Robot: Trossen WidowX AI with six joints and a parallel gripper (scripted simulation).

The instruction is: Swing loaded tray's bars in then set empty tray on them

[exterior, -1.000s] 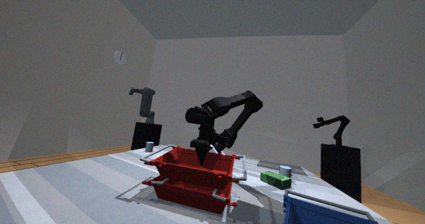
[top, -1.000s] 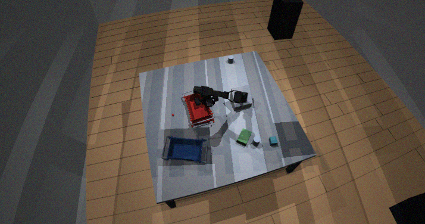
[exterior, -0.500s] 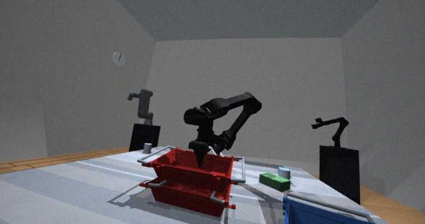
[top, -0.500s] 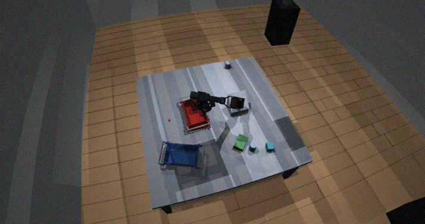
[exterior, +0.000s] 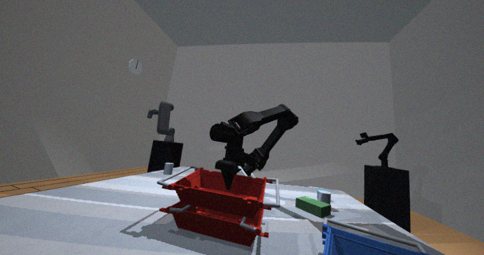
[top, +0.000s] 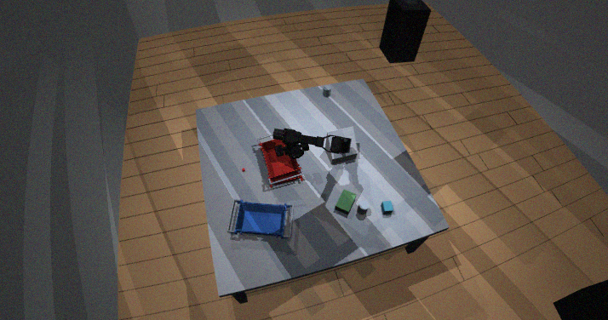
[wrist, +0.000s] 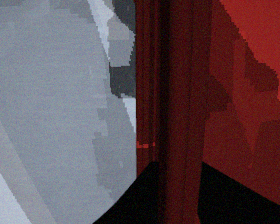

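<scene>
The red tray is 70 mm ahead of my gripper tip, 10 mm to the left of it and 30 mm above it. From my gripper tip the other things lie so: teal cube 470 mm behind, 400 mm to the left, 70 mm below; green block 250 mm behind, 310 mm to the left, 70 mm below; red bit 290 mm ahead, 20 mm to the right, 90 mm below.
</scene>
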